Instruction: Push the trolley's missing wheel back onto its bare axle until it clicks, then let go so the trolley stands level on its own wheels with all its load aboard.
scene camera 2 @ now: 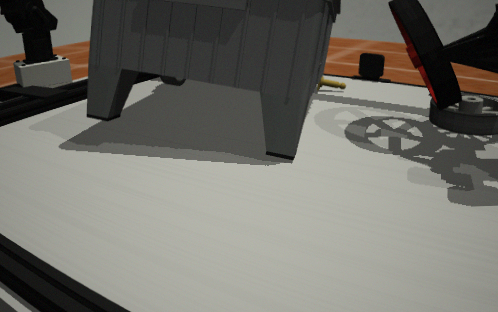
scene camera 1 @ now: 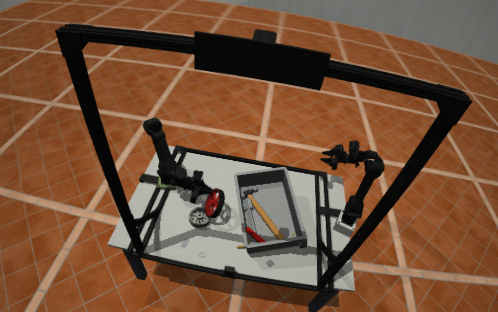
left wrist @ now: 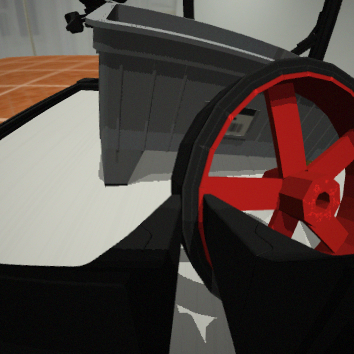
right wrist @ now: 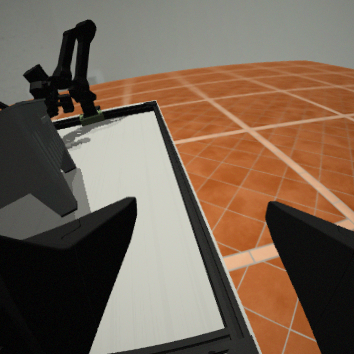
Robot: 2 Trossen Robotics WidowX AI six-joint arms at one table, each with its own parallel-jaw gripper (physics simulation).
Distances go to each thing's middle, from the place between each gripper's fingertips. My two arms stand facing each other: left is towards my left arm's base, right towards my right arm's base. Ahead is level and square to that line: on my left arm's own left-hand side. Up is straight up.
My right hand is 410 mm past the grey trolley (scene camera 2: 283, 57), 230 mm to the right of it and 80 mm above it. Also, from my right hand: red-spoked wheel (scene camera 2: 423, 44): 450 mm behind, 510 mm to the left, 80 mm below.
Now: the red-spoked wheel 60 mm behind my left hand, 30 mm to the right of it and 10 mm below it. Also, from my left hand: grey trolley (20 mm behind, 310 mm to the right, 10 mm below).
